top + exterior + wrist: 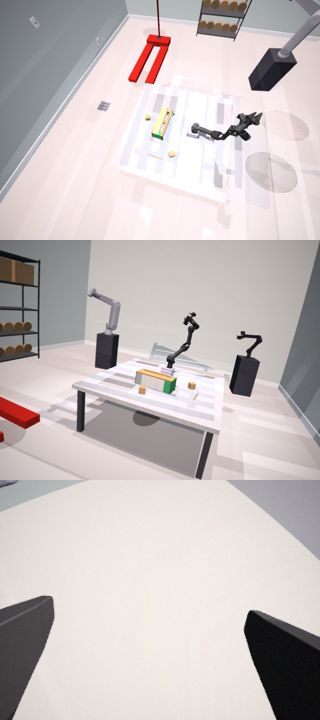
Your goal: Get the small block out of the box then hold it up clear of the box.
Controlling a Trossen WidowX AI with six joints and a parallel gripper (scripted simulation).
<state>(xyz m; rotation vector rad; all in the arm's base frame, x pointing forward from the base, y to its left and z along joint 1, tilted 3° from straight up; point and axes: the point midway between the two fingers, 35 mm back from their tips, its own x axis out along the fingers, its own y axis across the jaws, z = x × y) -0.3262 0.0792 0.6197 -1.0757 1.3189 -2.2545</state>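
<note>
My gripper tip is 720 mm short of the tan block, 180 mm to the left of it and 640 mm above it. The rest, counted from my gripper tip: thin wooden stick 800 mm ahead, 230 mm to the left, 730 mm below; then tan box 720 mm ahead, 170 mm to the right, 670 mm below.
</note>
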